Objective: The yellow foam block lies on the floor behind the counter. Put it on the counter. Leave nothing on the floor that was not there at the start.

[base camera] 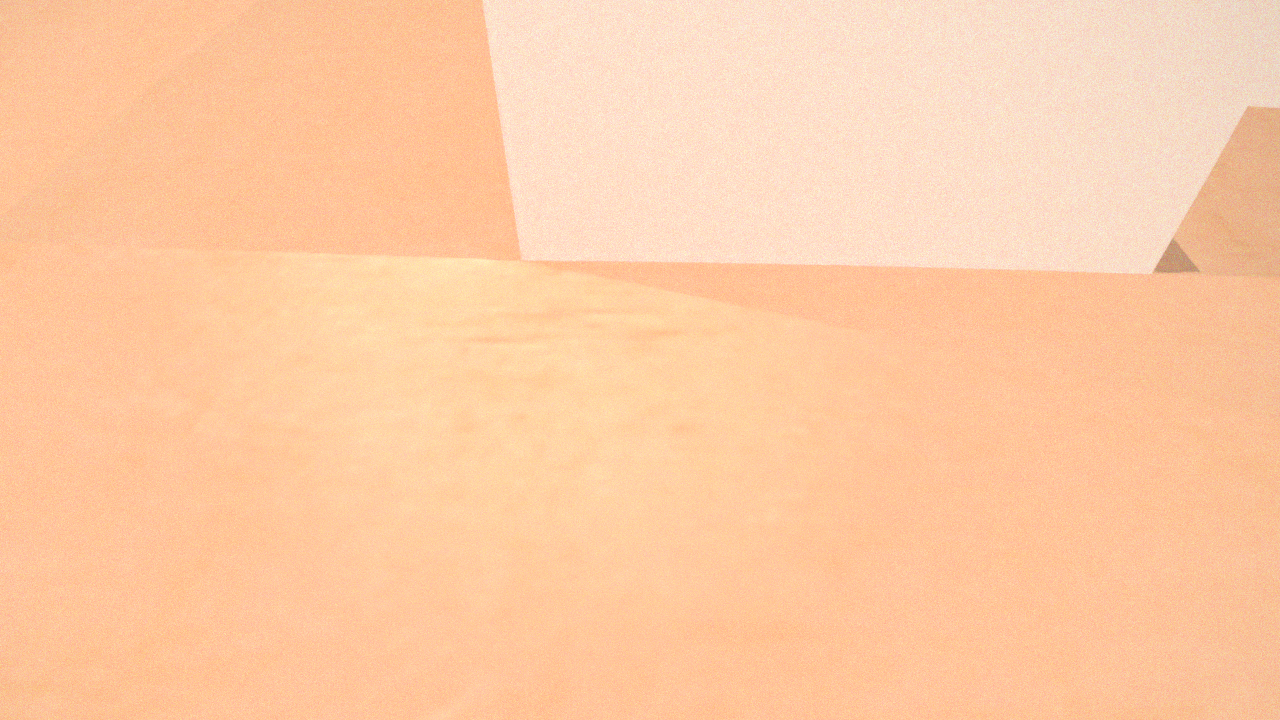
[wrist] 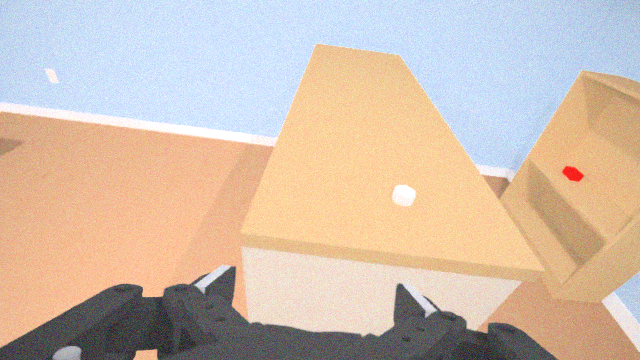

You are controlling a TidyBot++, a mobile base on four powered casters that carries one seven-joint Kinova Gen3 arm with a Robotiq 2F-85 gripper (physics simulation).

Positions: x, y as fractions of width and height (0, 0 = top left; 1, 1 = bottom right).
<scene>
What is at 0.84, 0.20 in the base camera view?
A counter.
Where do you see a tan shelf unit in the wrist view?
0.92, 0.36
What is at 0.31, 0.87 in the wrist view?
My gripper.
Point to a counter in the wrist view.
At 0.51, 0.68
</scene>
